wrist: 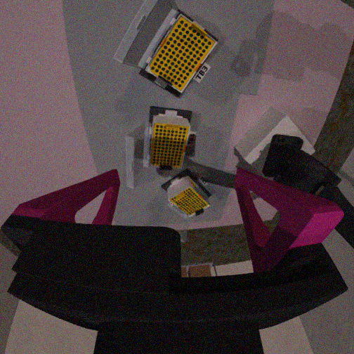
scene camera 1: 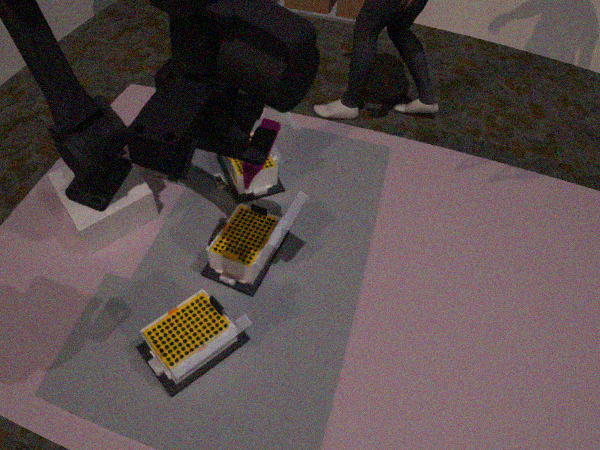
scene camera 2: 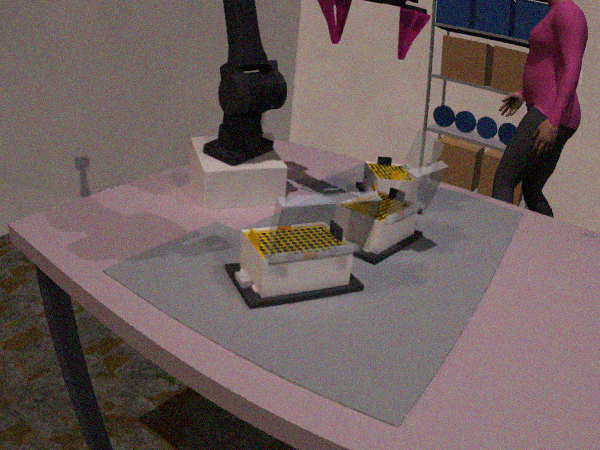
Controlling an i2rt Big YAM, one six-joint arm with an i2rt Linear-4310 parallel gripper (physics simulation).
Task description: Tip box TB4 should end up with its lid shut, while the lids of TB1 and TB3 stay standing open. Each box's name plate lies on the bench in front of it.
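Places are measured from the arm's base along level axes (x ahead, y left, z up), in millimetres.
Where they show: gripper, fingertip midpoint: [scene camera 1: 208,173] [scene camera 2: 367,50]; arm's base, origin of the base link: [scene camera 1: 100,181] [scene camera 2: 238,150].
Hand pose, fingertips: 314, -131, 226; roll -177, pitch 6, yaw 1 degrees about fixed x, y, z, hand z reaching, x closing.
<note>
Each offset is from my fingertips to the centre of the thing, as dx, dy, dz. "spot": to the spot under its first point. Level surfaces: height alone.
The near box, TB3 {-41, -80, -277} [scene camera 1: 185,332] [scene camera 2: 300,272] [wrist: 182,52], has its plate [wrist: 202,73] readable in the wrist view; its lid {spot: +64, -89, -167} [scene camera 1: 242,323] [wrist: 140,37] stands open. The middle box, apparently TB4 [scene camera 1: 245,242] [scene camera 2: 392,235] [wrist: 170,145], has its lid [scene camera 1: 292,215] [wrist: 130,161] standing open; its name plate [wrist: 192,141] is in shadow and unreadable. The far box, apparently TB1 [scene camera 1: 266,181] [scene camera 2: 394,173] [wrist: 187,198], has its lid [scene camera 2: 421,146] up; one finger partly covers this box in scene camera 1. My gripper [scene camera 2: 369,51] [wrist: 176,174] is open and empty, high above the boxes.
The boxes stand on a grey mat {dz -310} [scene camera 1: 310,360] [scene camera 2: 390,350] [wrist: 102,107] on the pink table {dz -313} [scene camera 1: 475,310] [scene camera 2: 560,310]. The arm's white base block [scene camera 1: 120,215] [scene camera 2: 245,185] stands beside them. A person [scene camera 1: 370,55] [scene camera 2: 557,75] stands beyond the table, near a shelf rack [scene camera 2: 428,95].
</note>
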